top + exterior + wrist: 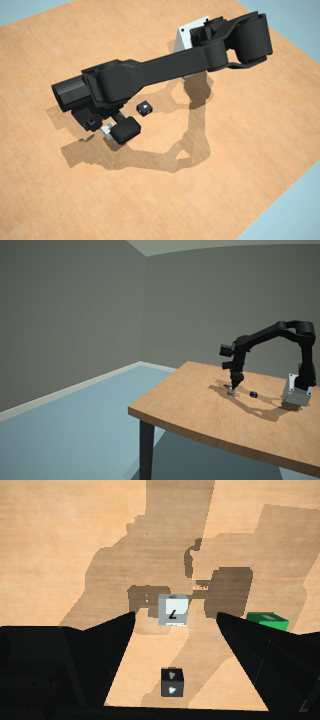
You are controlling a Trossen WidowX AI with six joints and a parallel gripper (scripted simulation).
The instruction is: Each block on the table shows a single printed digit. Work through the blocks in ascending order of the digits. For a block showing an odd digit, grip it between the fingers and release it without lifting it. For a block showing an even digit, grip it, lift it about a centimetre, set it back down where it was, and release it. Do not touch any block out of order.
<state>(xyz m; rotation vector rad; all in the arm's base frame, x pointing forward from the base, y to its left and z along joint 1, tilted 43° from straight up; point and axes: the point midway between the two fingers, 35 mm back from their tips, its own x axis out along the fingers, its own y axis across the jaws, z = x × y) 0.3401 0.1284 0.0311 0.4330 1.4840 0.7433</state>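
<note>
Right now my gripper tip is 20 mm above the white block. Round my gripper tip: green block (110 mm to the right, 20 mm below, 10 mm behind).
</note>
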